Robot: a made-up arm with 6 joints. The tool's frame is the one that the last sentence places. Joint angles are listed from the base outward.
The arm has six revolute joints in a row. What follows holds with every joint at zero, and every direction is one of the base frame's. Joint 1 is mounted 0.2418 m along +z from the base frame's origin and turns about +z. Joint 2 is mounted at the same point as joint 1 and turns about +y. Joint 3 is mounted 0.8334 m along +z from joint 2 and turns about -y. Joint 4 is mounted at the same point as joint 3 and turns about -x. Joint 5 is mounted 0.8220 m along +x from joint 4 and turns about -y. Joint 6 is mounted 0.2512 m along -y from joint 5 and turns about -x. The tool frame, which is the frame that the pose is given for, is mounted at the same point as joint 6; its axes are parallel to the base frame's.
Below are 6 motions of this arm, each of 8 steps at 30 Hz.
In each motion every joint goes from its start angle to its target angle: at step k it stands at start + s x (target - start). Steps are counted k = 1, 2, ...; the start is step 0. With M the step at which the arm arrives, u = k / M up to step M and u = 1 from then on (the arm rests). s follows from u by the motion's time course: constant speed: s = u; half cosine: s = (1 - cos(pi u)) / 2; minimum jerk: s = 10 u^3 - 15 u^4 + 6 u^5.
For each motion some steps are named. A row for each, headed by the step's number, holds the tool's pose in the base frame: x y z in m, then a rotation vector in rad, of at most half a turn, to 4 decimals.
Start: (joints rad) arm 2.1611 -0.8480 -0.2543 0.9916 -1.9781 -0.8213
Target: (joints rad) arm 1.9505 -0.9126 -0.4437 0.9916 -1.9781 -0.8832
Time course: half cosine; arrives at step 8
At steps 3, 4, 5, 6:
3: 0.1431 0.0273 1.3924 -0.4626 0.6056 0.5256
4: 0.1404 0.0284 1.3703 -0.4608 0.6112 0.4745
5: 0.1382 0.0296 1.3478 -0.4589 0.6169 0.4235
6: 0.1366 0.0306 1.3284 -0.4573 0.6218 0.3803

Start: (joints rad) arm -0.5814 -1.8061 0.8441 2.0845 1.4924 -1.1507
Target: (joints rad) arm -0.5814 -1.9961 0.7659 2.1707 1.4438 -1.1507
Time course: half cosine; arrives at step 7
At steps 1, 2, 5, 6, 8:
1: -1.3000 1.0032 0.2307 -2.5664 -1.1315 -0.6004
2: -1.2957 1.0035 0.1980 -2.5655 -1.1381 -0.6320
5: -1.2691 0.9997 0.0529 -2.5563 -1.1693 -0.7749
6: -1.2616 0.9977 0.0212 -2.5531 -1.1767 -0.8069
8: -1.2588 0.9969 0.0099 -2.5518 -1.1793 -0.8183

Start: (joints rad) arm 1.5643 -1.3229 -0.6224 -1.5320 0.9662 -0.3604
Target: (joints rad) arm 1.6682 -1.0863 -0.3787 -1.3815 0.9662 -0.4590
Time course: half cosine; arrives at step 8
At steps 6, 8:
6: 0.0388 0.0388 0.9494 2.5562 0.4314 0.8139
8: 0.0424 0.0519 0.9768 2.5632 0.4343 0.8358

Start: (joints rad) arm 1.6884 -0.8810 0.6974 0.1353 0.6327 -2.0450
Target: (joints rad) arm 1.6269 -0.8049 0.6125 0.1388 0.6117 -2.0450
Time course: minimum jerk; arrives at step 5
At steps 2, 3, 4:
2: 0.3092 -0.6009 1.6102 -1.5793 0.1273 -1.8570
3: 0.2908 -0.5444 1.6260 -1.6245 0.0836 -1.9010
4: 0.2793 -0.5038 1.6353 -1.6573 0.0520 -1.9312

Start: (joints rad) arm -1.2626 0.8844 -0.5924 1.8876 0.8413 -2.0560
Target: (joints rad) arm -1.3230 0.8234 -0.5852 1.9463 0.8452 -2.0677
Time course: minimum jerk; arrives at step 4
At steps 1, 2, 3, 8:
1: 0.3620 -0.8941 -0.0197 1.5805 0.9427 -0.3534
2: 0.3475 -0.9071 0.0043 1.5619 0.9290 -0.3618
3: 0.3324 -0.9192 0.0285 1.5430 0.9162 -0.3712
8: 0.3284 -0.9223 0.0348 1.5380 0.9129 -0.3738

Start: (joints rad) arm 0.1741 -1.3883 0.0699 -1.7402 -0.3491 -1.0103
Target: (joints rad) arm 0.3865 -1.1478 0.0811 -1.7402 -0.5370 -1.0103
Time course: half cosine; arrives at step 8
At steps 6, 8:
6: -0.2830 -0.0599 1.2650 1.9504 0.5780 1.9112
8: -0.2485 -0.0554 1.2753 1.9502 0.6551 1.8967

